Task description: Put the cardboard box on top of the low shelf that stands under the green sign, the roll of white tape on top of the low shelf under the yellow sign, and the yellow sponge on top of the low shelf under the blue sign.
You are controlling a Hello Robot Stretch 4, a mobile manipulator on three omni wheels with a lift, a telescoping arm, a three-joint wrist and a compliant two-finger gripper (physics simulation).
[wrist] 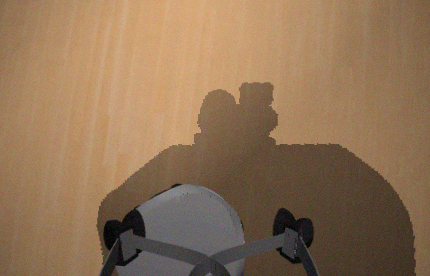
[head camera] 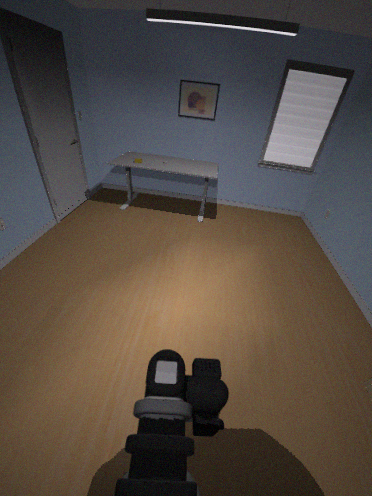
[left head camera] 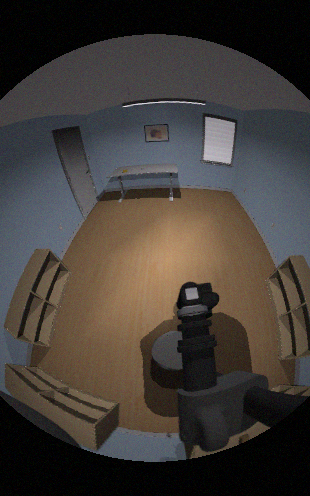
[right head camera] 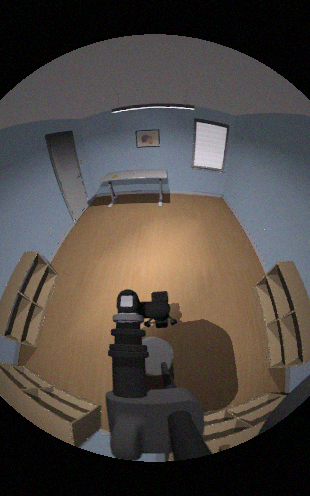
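Pixels of known places: gripper, between the fingertips: (wrist: pixel 209 226); robot's base, origin of its link: (wrist: pixel 186 239) (left head camera: pixel 172 349) (right head camera: pixel 152 355).
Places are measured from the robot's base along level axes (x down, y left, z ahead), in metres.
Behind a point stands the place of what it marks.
Observation:
The yellow sponge (head camera: pixel 138 161) @[x -0.712, y 0.661, z 3.067 m] (left head camera: pixel 125 171) @[x -0.698, y 0.650, z 3.067 m] (right head camera: pixel 115 176) @[x -0.702, y 0.648, z 3.067 m] lies near the left end of a white table (head camera: pixel 192 166) @[x -0.692, y -0.112, z 3.147 m] (left head camera: pixel 157 169) @[x -0.692, y -0.051, z 2.961 m] at the far wall. A tiny pale spot (head camera: pixel 164 162) @[x -0.707, y 0.300, z 3.158 m] lies right of it, too small to name; I cannot make out the white tape. A small brown block, seemingly the cardboard box (left head camera: pixel 243 438) (right head camera: pixel 224 448), sits on a low shelf at the bottom edge of both side head views, partly hidden by my arm. The coloured signs do not show. My gripper (wrist: pixel 209 226) @[x -0.790, y -0.087, z 0.224 m] (right head camera: pixel 160 322) @[x -0.790, y -0.087, z 0.224 m] is open and empty, above my round base, far from the table.
Low shelves stand at the left (left head camera: pixel 22 295) @[x -0.582, y 1.635, z 0.340 m], lower left (left head camera: pixel 102 427) (right head camera: pixel 85 427) and right (right head camera: pixel 296 285) @[x -0.582, y -1.634, z 0.252 m]. A door (head camera: pixel 47 120) @[x -1.191, y 1.650, z 2.744 m] is in the left wall. A window (head camera: pixel 305 117) @[x -1.481, y -1.641, z 3.418 m] and a framed picture (head camera: pixel 199 100) @[x -1.508, y -0.125, z 3.578 m] hang on the far wall. Wooden floor (head camera: pixel 200 280) @[x 0.028, y -0.269, z 1.577 m] lies between me and the table.

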